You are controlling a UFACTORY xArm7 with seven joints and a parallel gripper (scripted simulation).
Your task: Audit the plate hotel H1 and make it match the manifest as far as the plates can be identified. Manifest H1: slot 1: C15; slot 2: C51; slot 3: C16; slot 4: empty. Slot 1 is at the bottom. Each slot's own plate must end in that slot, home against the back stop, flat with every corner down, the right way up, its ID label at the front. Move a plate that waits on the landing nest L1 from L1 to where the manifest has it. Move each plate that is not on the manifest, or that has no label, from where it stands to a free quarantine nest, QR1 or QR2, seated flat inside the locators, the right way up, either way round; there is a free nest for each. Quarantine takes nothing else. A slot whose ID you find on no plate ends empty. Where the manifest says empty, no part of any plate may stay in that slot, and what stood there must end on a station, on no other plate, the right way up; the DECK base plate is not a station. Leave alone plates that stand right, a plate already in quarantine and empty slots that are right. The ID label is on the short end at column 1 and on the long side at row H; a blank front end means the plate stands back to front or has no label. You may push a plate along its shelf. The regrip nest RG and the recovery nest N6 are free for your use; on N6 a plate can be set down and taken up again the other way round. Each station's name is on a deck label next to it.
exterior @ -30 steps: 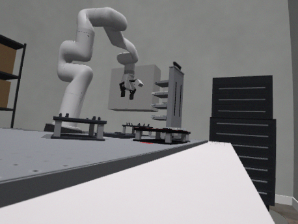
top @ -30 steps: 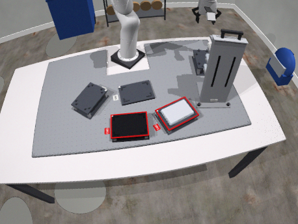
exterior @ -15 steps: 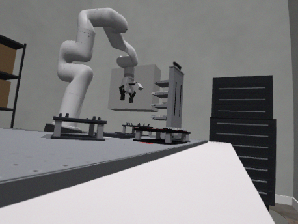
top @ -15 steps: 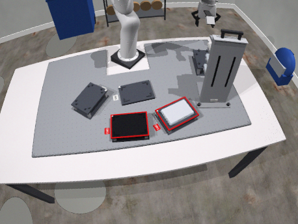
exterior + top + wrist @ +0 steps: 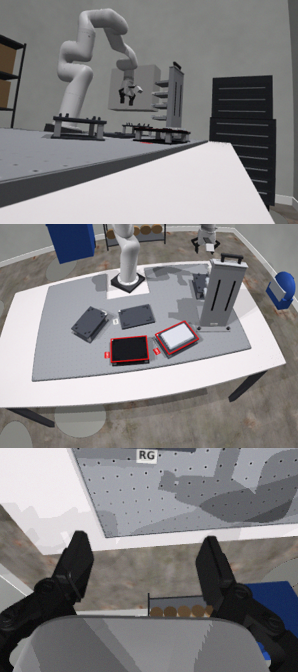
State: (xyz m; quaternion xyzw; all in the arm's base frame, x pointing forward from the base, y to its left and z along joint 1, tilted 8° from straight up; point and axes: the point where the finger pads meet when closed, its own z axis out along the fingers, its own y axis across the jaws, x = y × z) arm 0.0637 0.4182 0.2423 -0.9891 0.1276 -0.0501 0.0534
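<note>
The plate labelled C16 is 280 mm ahead of my hand, 70 mm to the right of it and 50 mm above it. The rest, counted from my hand: RG label (210 mm below); then H1 label (250 mm ahead, 210 mm below, 40 mm to the left); then white plate (400 mm ahead, 300 mm to the right, 170 mm below).
</note>
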